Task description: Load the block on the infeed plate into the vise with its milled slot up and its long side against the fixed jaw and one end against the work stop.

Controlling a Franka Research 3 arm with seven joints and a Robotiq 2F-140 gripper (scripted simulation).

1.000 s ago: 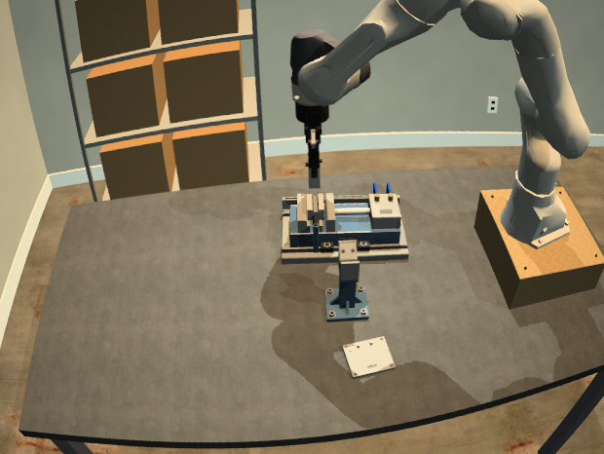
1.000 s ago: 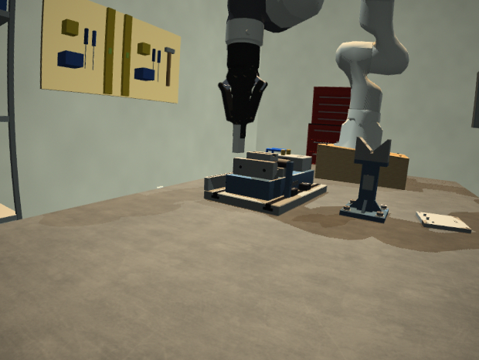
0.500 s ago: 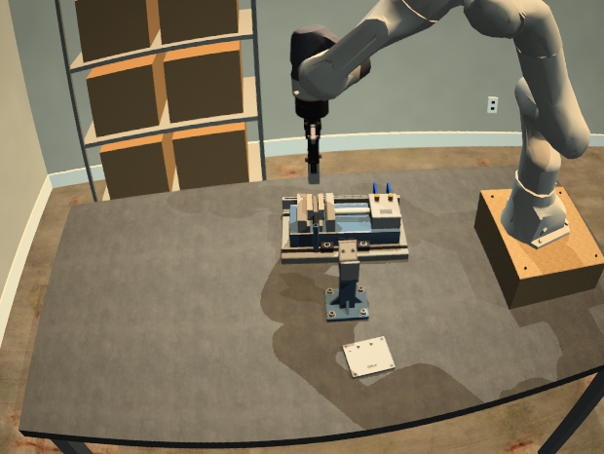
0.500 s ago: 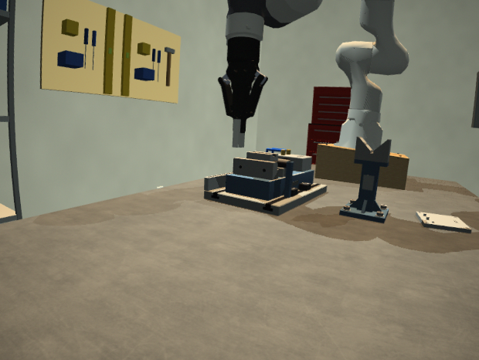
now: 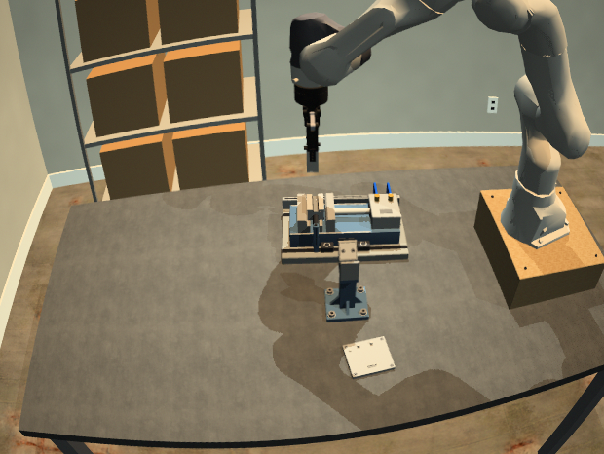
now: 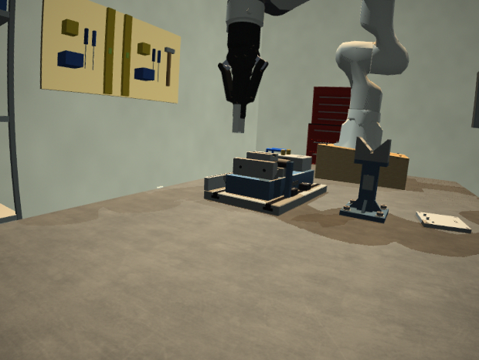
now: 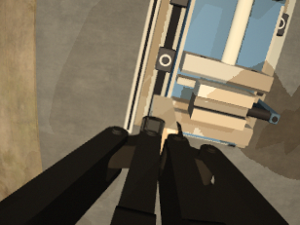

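Right now the part is 8 cm below my hand, 7 cm to the left of it and 1 cm ahead of it. The rest, counted from my hand: fixed jaw: 11 cm below, 6 cm to the left, 4 cm ahead; then moving jaw: 11 cm below, 7 cm to the left, 2 cm behind; then work stop rod: 11 cm to the left, 9 cm below, 2 cm ahead.
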